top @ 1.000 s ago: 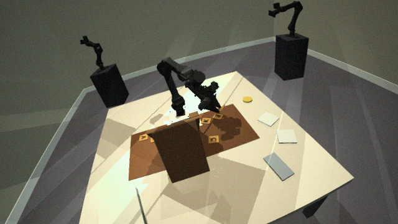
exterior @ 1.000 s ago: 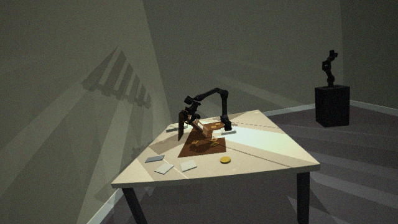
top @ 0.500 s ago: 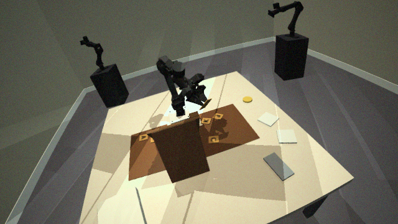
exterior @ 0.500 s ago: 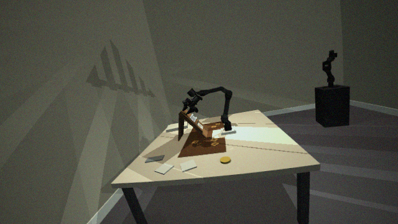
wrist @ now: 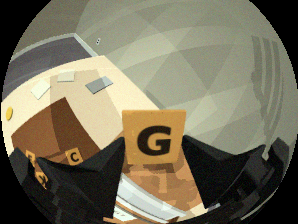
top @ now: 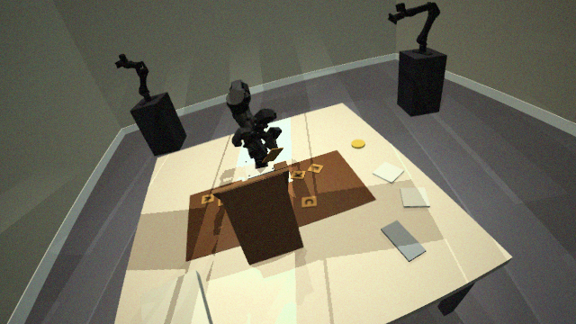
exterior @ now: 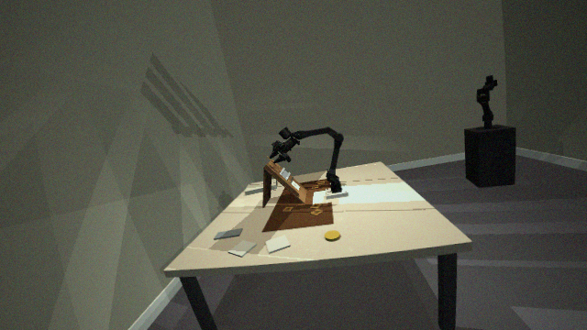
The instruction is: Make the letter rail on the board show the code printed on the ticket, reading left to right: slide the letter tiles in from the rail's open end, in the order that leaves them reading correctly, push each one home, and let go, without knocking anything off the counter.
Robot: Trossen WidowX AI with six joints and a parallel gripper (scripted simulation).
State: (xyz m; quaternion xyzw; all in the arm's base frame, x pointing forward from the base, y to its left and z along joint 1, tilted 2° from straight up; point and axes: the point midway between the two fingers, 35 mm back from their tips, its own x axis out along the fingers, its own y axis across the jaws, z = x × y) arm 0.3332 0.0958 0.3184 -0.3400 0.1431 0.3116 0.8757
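Right now my gripper tip is 220 mm above the white ticket, 130 mm to the left of it and 80 mm past it. Round my gripper tip: brown mat: 310 mm below, 170 mm behind, 70 mm to the right; then orange tile marked g: right at my gripper tip; then tile marked c: 310 mm below, 80 mm to the left, 80 mm behind.
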